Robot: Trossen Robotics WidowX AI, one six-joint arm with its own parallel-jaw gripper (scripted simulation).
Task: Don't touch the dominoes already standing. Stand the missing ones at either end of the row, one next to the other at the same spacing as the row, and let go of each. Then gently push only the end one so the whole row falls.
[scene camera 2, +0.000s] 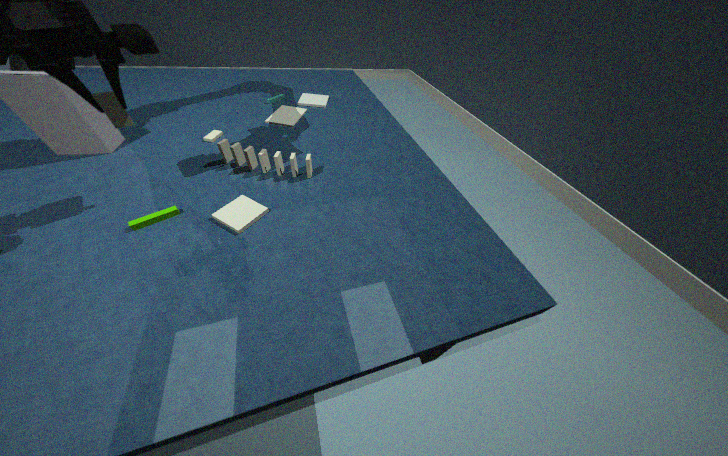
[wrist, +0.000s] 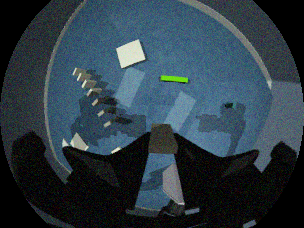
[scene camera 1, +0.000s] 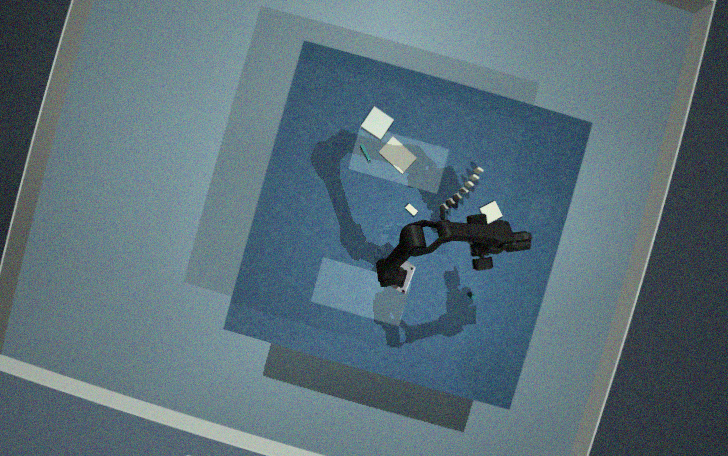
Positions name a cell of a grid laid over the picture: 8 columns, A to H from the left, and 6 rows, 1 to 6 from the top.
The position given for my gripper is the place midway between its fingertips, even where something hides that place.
Note:
My gripper (scene camera 2: B2) holds a domino (scene camera 2: B2). Also in view: a white square tile (scene camera 2: C3).
My gripper is seen too in the wrist view (wrist: E4).

